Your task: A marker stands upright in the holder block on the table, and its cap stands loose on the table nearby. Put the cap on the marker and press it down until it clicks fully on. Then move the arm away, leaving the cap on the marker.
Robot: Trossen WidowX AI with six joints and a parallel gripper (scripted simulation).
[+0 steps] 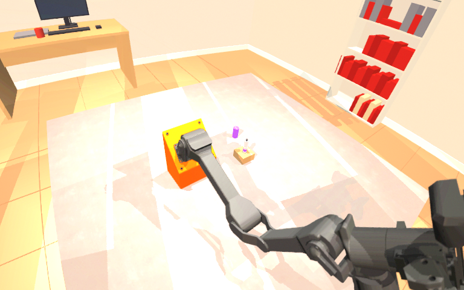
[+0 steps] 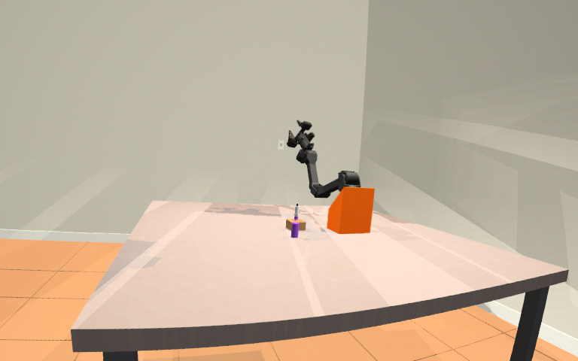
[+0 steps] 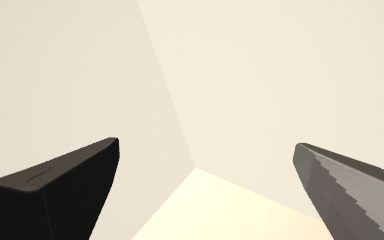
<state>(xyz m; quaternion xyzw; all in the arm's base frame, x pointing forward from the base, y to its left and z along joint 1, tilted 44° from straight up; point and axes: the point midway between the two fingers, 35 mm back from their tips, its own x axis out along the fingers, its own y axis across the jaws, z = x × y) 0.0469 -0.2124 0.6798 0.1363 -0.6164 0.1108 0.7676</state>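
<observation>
Now: gripper tip 22 cm short of the purple cap, 75 cm to the right of it and 46 cm above it. From my gripper tip the other things lie so: tan holder block (17 cm ahead, 62 cm to the left, 47 cm below).
</observation>
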